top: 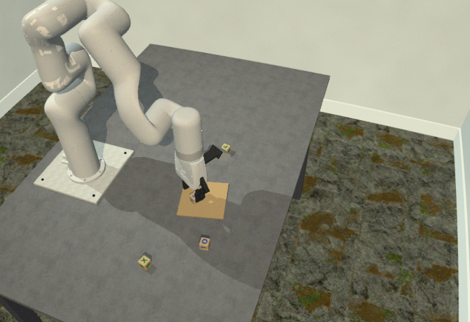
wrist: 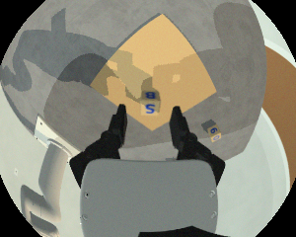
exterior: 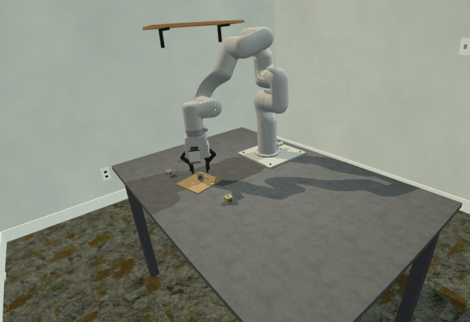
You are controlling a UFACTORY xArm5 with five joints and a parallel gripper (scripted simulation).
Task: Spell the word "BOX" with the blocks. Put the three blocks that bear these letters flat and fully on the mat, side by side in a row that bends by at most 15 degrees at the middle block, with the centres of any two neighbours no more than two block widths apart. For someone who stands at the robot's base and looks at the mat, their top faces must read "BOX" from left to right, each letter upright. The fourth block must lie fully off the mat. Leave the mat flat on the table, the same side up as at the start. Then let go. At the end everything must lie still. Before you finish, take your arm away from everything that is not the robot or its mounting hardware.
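The B block is 40 mm below my hand. Also, from my hand: X block 250 mm to the right, 40 mm below, 40 mm behind; tan mat 50 mm below, 20 mm to the left, 20 mm ahead; O block 140 mm to the right, 90 mm ahead, 40 mm below.
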